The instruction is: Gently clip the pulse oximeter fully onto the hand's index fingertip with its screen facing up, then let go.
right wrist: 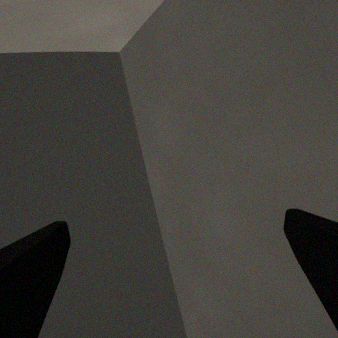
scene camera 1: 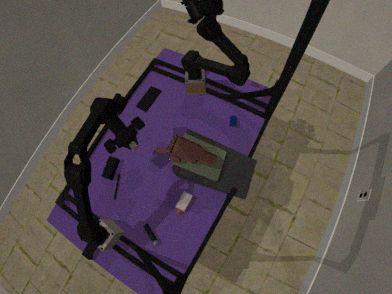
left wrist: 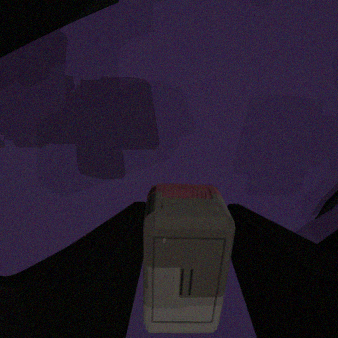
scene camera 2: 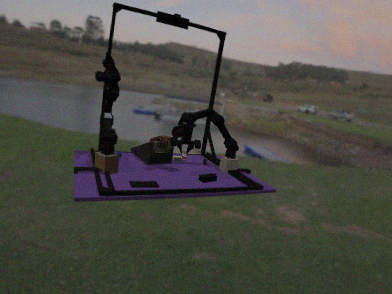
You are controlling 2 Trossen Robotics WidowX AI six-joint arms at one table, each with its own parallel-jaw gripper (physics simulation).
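Places are measured from the left arm's base along level axes (x ahead, y left, z up), in metres.
Where they show: left gripper, between the fingertips: (scene camera 1: 134, 146) (left wrist: 185, 213) (scene camera 2: 183, 153); right gripper, between the fingertips: (right wrist: 177, 226) (scene camera 2: 109, 56); left arm's base, origin of its link: (scene camera 1: 100, 235) (scene camera 2: 230, 157); right arm's base, origin of its link: (scene camera 1: 195, 74) (scene camera 2: 107, 153).
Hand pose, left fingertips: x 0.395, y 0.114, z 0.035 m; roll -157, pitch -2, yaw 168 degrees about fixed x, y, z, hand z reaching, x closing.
Things, the pixels of their centre, and the offset from my left fingertips. Level surfaces: height alone.
- pulse oximeter, middle of its body: (left wrist: 182, 256) (scene camera 1: 132, 144) dy +0.019, dx +0.004, dz -0.008 m
- purple mat, height of its surface: dz -0.140 m
- white box, middle of its body: (scene camera 1: 183, 203) dy -0.301, dx -0.066, dz -0.126 m
- dark cylinder, middle of its body: (scene camera 1: 150, 234) dy -0.269, dx -0.268, dz -0.127 m
- thin black stick, middle of its body: (scene camera 1: 117, 185) dy +0.013, dx -0.199, dz -0.135 m
- black block, middle of its body: (scene camera 1: 110, 168) (scene camera 2: 208, 177) dy +0.095, dx -0.154, dz -0.122 m
- flat black piece, middle of its body: (scene camera 2: 144, 184) (scene camera 1: 148, 98) dy +0.198, dx +0.261, dz -0.136 m
- blue object, middle of its body: (scene camera 1: 233, 121) dy -0.262, dx +0.396, dz -0.124 m
The brown hand (scene camera 1: 192, 150) (scene camera 2: 162, 142) lies on a green pad on a dark sloped stand, with its index finger (scene camera 1: 162, 150) reaching out toward the left of scene camera 1. My left gripper (scene camera 1: 129, 142) (left wrist: 185, 213) is shut on the pulse oximeter (scene camera 1: 134, 146) (left wrist: 185, 270), a pale grey block with a red end, and holds it above the mat. In scene camera 1 the oximeter is to the left of the index fingertip, apart from it. Whether its screen faces up is unclear. My right gripper (right wrist: 177, 226) is open and empty, raised away from the table.
On the purple mat (scene camera 1: 200, 240) lie a white box (scene camera 1: 184, 201) with an orange part, a dark cylinder (scene camera 1: 151, 234), a thin black stick (scene camera 1: 117, 186), a black block (scene camera 1: 111, 168), a flat black piece (scene camera 1: 149, 99) and a blue object (scene camera 1: 233, 121). The stand (scene camera 1: 245, 175) overhangs the table's edge.
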